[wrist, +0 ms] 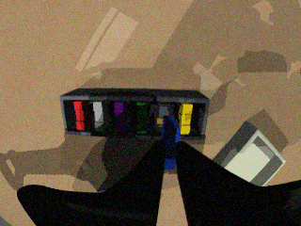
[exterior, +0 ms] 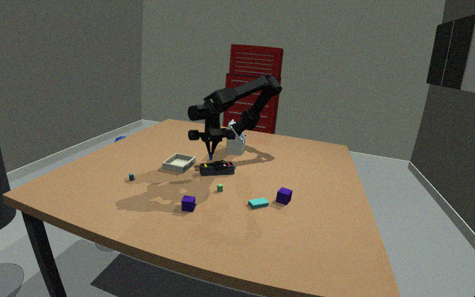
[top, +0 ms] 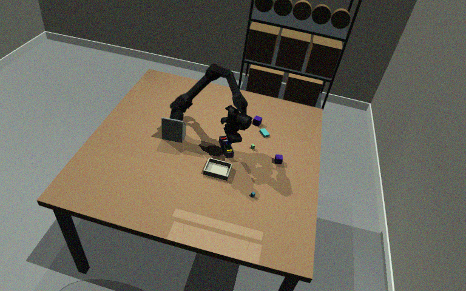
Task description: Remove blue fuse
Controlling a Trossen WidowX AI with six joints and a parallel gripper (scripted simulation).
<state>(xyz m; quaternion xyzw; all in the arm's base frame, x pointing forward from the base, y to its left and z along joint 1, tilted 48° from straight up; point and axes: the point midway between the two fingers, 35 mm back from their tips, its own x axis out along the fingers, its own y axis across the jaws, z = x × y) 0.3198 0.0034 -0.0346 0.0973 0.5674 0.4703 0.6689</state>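
Right now my gripper tip is 20 mm past the tray, 150 mm to the left of it and 90 mm above it. Also, from my gripper tip: blue fuse: 10 mm below; then teal block: 180 mm ahead, 240 mm to the left, 80 mm below; then small green piece: 130 mm ahead, 90 mm to the left, 80 mm below.
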